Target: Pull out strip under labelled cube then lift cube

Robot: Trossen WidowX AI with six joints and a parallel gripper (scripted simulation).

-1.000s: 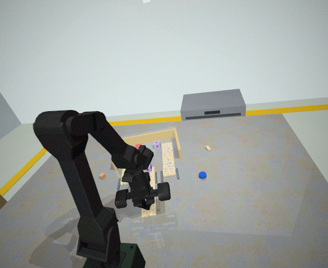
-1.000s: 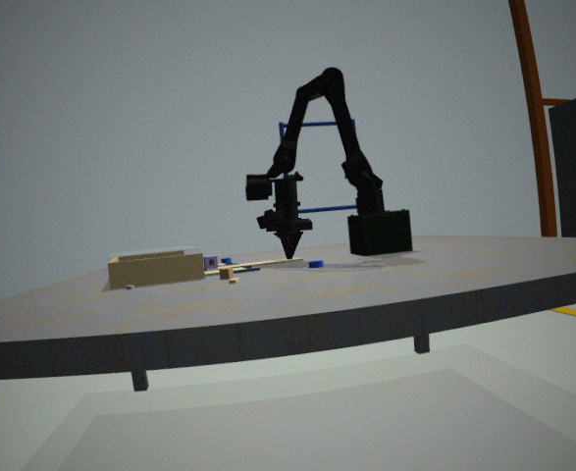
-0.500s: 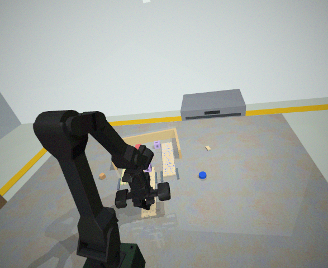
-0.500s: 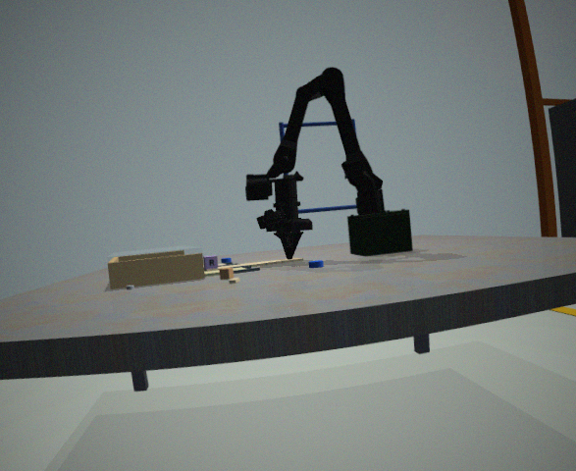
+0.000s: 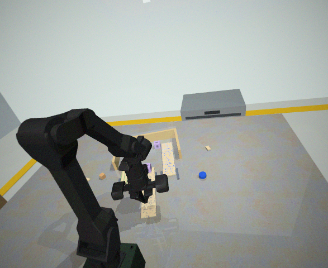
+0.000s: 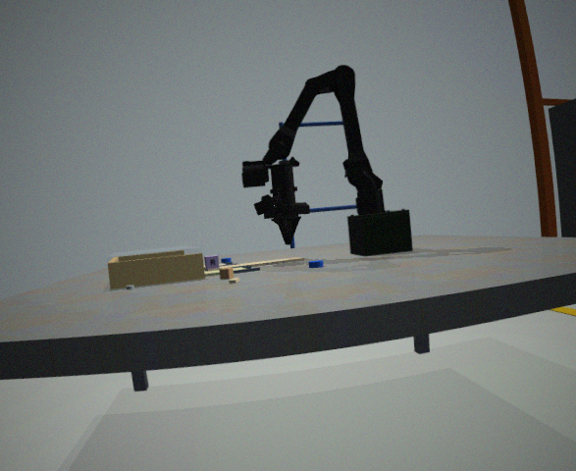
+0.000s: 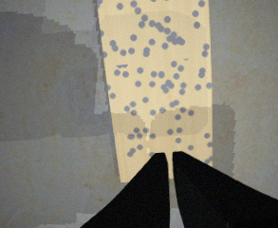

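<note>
The tan speckled strip lies 9 cm ahead of my gripper tip, 4 cm to the left of it and 4 cm below it. From my gripper tip the other things lie so: tan block: 38 cm ahead, 16 cm to the right, 4 cm below.
</note>
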